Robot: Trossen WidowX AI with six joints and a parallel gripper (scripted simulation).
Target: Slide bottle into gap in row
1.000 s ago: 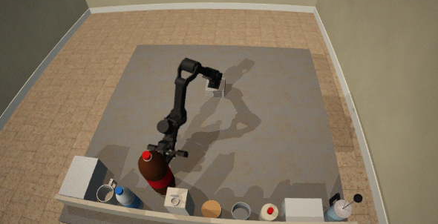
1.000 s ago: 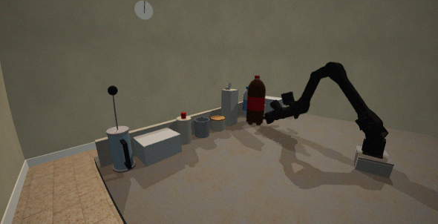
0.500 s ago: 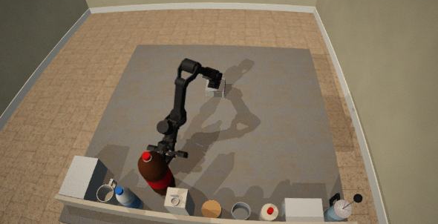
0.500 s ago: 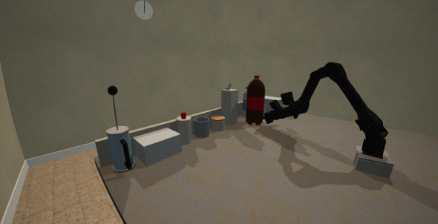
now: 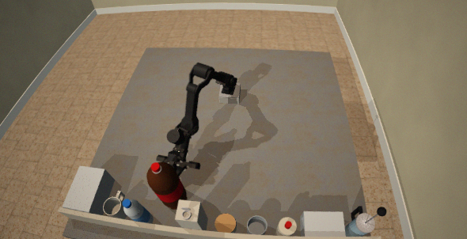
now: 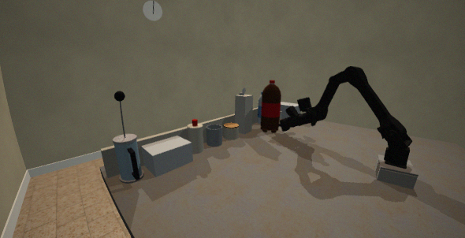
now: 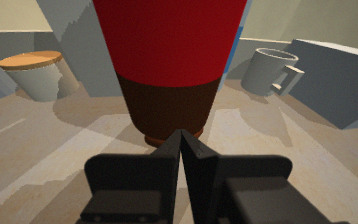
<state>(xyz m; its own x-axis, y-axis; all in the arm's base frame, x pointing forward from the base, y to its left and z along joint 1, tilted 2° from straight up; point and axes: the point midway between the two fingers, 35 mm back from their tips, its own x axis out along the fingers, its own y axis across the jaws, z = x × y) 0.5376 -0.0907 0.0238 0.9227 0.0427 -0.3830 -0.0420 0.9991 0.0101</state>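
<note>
My hand is 90 mm below the brown cola bottle, 80 mm short of it and 20 mm to the right of it. Round my hand: wood-lidded jar 260 mm to the left, 150 mm ahead, 20 mm below; white box 350 mm to the right, 190 mm ahead; blue-capped water bottle 220 mm ahead, 70 mm to the right, 50 mm above.
</note>
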